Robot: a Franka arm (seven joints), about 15 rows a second.
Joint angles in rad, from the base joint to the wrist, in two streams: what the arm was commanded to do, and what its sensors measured. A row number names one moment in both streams.
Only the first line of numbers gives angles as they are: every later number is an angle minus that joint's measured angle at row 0.
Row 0, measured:
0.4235, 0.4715, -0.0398, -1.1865, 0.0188, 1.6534, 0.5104
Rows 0 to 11, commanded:
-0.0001, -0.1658, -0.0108, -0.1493, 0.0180, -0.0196, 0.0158
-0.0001, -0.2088, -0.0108, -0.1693, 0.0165, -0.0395, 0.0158
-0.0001, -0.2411, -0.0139, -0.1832, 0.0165, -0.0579, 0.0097
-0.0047, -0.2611, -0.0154, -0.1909, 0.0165, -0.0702, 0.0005
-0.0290, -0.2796, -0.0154, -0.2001, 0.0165, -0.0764, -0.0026
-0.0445, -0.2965, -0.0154, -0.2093, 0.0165, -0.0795, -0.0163
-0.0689, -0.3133, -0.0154, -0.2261, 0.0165, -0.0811, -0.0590
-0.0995, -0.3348, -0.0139, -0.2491, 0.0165, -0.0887, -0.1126
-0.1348, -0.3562, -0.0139, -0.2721, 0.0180, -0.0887, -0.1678
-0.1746, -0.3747, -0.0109, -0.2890, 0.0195, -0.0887, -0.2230
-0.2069, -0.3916, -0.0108, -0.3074, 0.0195, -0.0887, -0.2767
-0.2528, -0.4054, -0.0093, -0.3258, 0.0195, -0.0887, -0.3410
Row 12, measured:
-0.1829, -0.3377, -0.0179, -0.2435, 0.0001, -0.0997, -0.2288
